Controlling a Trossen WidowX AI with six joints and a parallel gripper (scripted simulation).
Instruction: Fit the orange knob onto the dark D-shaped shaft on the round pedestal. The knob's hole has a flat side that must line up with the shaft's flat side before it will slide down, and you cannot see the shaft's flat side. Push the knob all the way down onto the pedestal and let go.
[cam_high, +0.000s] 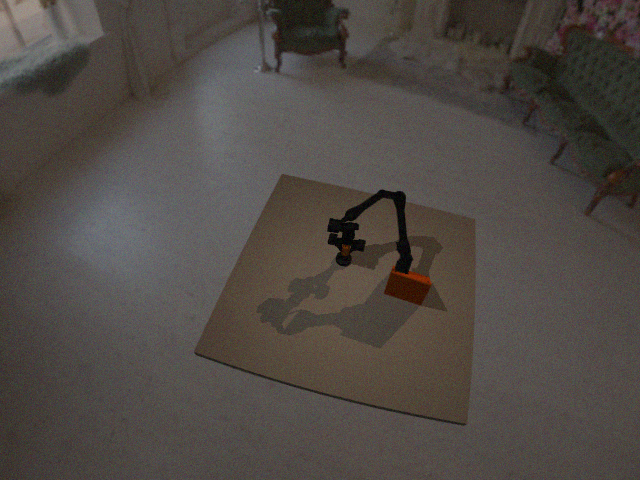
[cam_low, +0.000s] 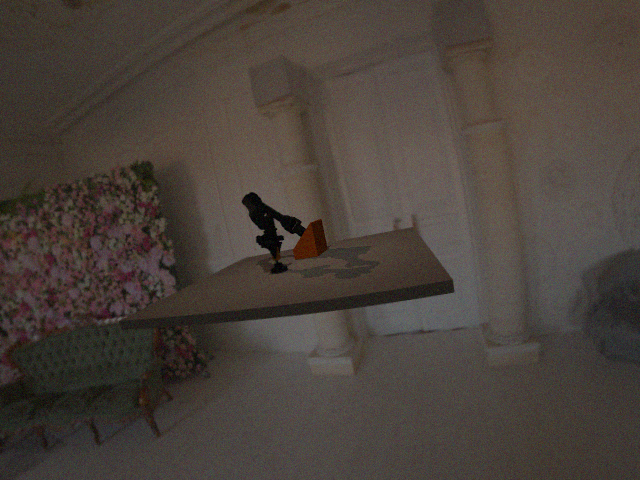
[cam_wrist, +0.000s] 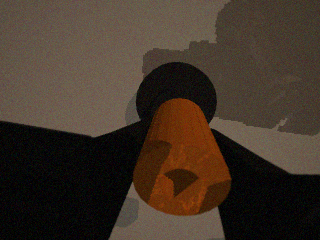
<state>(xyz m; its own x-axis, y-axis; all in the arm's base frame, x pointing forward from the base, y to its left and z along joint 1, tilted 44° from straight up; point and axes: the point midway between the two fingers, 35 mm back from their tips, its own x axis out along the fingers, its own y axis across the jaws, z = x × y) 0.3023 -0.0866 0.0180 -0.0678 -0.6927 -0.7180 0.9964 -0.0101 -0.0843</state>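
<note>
My gripper tip is now 2 cm below the orange knob. From my gripper tip the other things lie so: dark round pedestal (4 cm below).
</note>
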